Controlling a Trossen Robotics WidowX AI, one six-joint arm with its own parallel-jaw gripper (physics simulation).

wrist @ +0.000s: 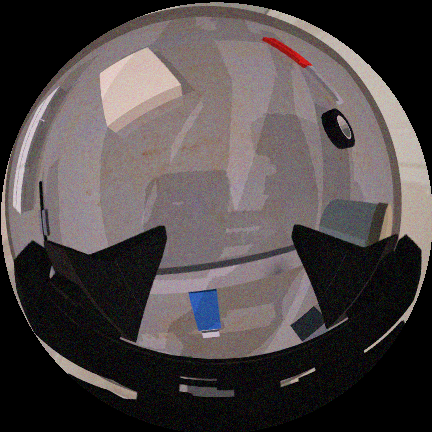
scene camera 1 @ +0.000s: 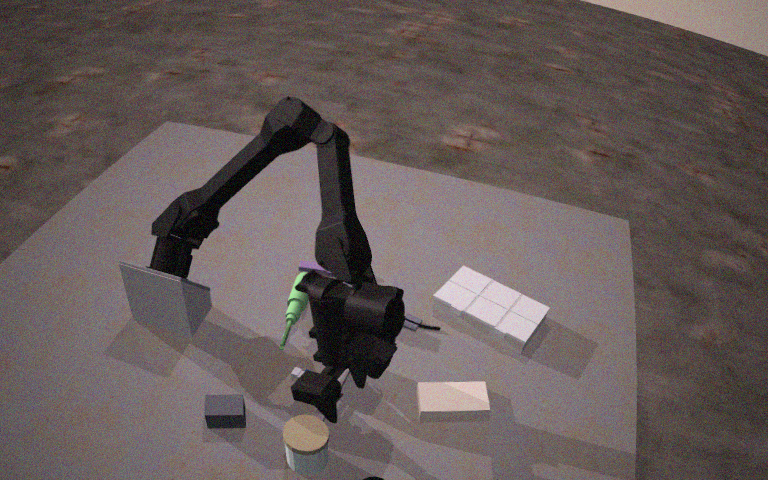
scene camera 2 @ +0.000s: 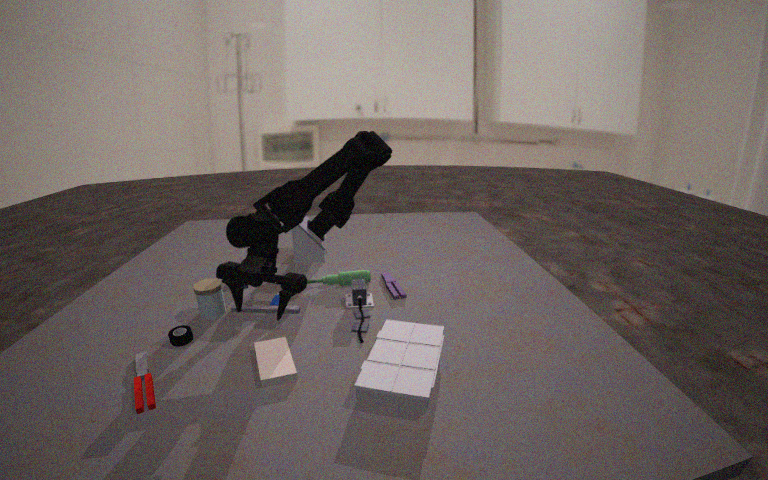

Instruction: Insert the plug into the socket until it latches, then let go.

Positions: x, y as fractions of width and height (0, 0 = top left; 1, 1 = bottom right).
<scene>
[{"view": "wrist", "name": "blue plug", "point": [0.47, 0.70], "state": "on the table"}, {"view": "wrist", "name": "dark block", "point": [0.72, 0.75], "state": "on the table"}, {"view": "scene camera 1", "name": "my gripper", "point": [0.45, 0.84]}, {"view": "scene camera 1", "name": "dark block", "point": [0.29, 0.86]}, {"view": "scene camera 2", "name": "my gripper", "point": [0.34, 0.66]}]
</scene>
